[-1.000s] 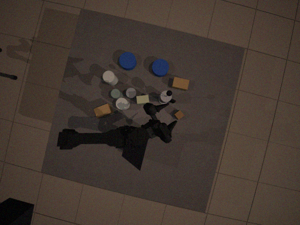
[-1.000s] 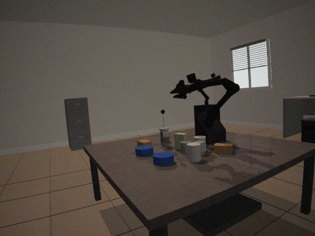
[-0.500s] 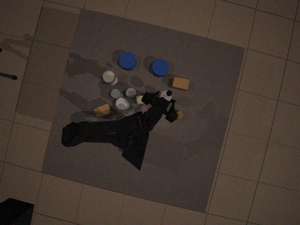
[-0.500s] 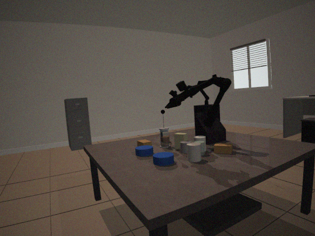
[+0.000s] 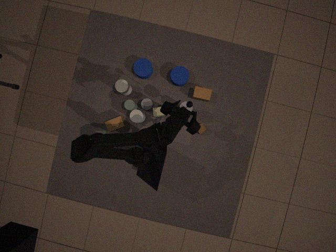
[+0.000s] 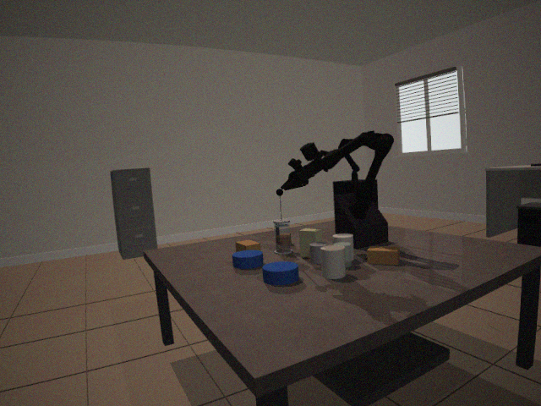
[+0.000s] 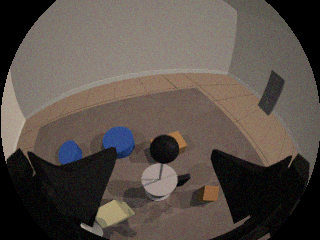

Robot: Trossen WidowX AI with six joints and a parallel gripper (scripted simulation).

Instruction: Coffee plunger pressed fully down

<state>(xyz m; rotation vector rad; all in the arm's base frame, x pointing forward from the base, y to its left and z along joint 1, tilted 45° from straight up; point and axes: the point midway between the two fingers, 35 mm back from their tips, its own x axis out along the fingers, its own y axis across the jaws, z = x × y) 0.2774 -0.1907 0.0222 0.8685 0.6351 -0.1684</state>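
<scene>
My gripper tip is now 10 mm short of the coffee press, 20 mm to the left of it and 150 mm above it. Round my gripper tip: grey cylinder: 10 mm behind, 230 mm to the left, 240 mm below; greenish cylinder: 40 mm behind, 330 mm to the left, 240 mm below; pale yellow box: 40 mm behind, 140 mm to the left, 220 mm below.
</scene>
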